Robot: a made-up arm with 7 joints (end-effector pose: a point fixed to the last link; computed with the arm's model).
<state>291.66 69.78 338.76 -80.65 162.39 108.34 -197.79</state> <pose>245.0 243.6 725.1 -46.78 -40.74 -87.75</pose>
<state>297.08 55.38 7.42 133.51 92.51 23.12 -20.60</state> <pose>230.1 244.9 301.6 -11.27 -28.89 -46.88</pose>
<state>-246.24 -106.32 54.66 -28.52 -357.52 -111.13 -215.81</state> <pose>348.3 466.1 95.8 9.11 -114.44 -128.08</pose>
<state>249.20 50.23 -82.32 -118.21 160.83 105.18 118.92</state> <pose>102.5 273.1 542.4 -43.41 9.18 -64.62</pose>
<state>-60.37 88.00 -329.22 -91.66 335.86 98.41 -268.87</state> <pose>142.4 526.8 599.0 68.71 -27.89 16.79</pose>
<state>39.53 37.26 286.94 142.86 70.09 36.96 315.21</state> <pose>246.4 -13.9 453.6 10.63 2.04 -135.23</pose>
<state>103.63 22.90 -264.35 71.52 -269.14 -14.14 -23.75</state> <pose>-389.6 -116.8 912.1 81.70 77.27 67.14</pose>
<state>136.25 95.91 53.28 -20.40 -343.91 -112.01 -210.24</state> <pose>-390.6 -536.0 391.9 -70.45 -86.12 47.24</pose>
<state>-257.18 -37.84 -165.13 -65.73 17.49 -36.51 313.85</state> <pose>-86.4 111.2 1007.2 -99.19 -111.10 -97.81</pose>
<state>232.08 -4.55 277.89 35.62 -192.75 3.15 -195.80</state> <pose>-129.8 -130.4 1130.2 -70.70 130.09 5.47</pose>
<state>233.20 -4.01 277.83 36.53 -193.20 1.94 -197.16</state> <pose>-141.8 -125.4 1126.1 -70.65 127.58 3.95</pose>
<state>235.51 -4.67 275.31 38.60 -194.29 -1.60 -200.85</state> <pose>-150.5 -142.5 1114.0 -72.93 119.57 3.53</pose>
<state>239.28 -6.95 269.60 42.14 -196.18 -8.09 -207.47</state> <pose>-154.5 -189.6 1087.7 -76.41 104.36 3.83</pose>
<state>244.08 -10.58 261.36 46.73 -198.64 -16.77 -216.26</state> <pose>-154.4 -260.0 1041.6 -77.53 83.74 3.34</pose>
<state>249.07 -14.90 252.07 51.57 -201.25 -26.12 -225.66</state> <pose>-150.6 -335.9 977.3 -73.96 62.04 0.97</pose>
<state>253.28 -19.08 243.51 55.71 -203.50 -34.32 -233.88</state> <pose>-143.3 -398.5 908.4 -67.00 43.93 -2.57</pose>
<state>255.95 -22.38 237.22 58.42 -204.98 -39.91 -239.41</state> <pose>-133.5 -439.8 853.8 -60.19 32.19 -5.26</pose>
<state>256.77 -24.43 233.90 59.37 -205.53 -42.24 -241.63</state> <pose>-122.5 -462.8 824.9 -56.52 27.13 -5.51</pose>
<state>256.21 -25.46 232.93 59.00 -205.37 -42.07 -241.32</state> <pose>-111.4 -474.8 817.8 -56.07 26.79 -3.55</pose>
